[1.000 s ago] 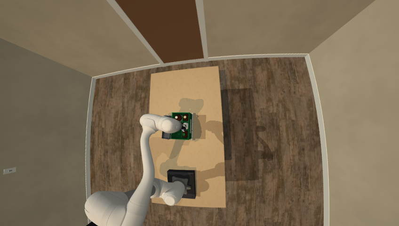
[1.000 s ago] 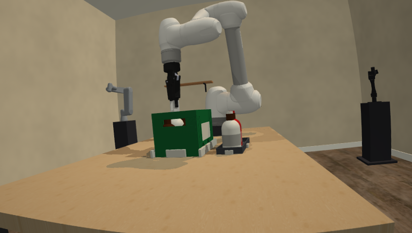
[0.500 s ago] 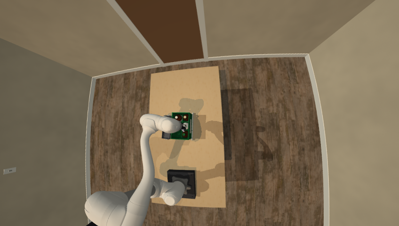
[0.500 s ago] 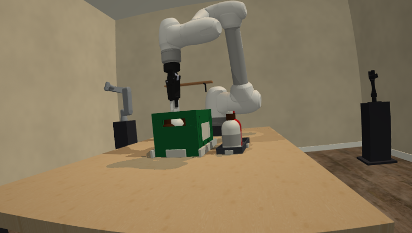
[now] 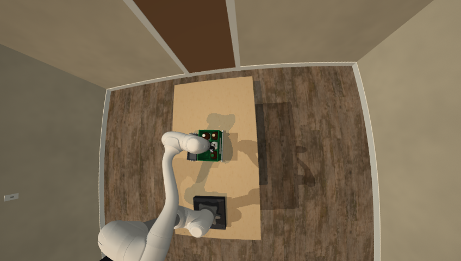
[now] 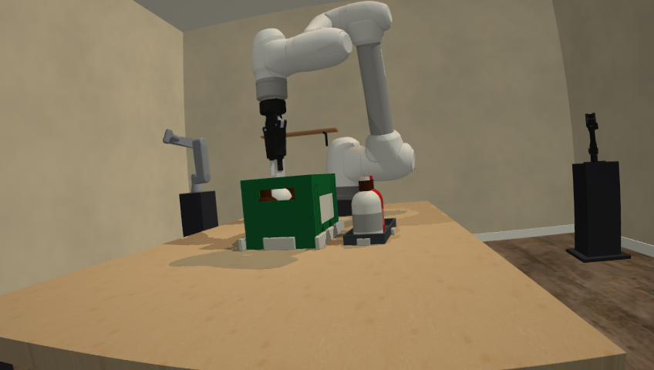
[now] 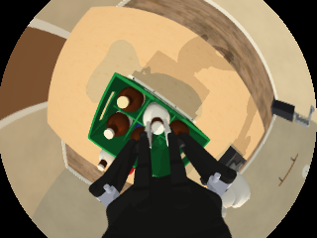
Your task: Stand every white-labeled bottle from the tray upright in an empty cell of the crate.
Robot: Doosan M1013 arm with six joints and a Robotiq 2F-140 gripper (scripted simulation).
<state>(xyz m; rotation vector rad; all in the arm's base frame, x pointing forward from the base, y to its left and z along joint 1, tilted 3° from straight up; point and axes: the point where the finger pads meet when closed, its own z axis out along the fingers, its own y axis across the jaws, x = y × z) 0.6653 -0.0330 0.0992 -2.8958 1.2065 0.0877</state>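
The green crate is 4 cm to the left of my hand and 11 cm below it. From my hand the other things lie so: white-labeled bottle 6 cm ahead, 25 cm to the left, 11 cm below; then dark tray 3 cm behind, 25 cm to the left, 18 cm below; then red-labeled bottle 3 cm behind, 25 cm to the left, 11 cm below.
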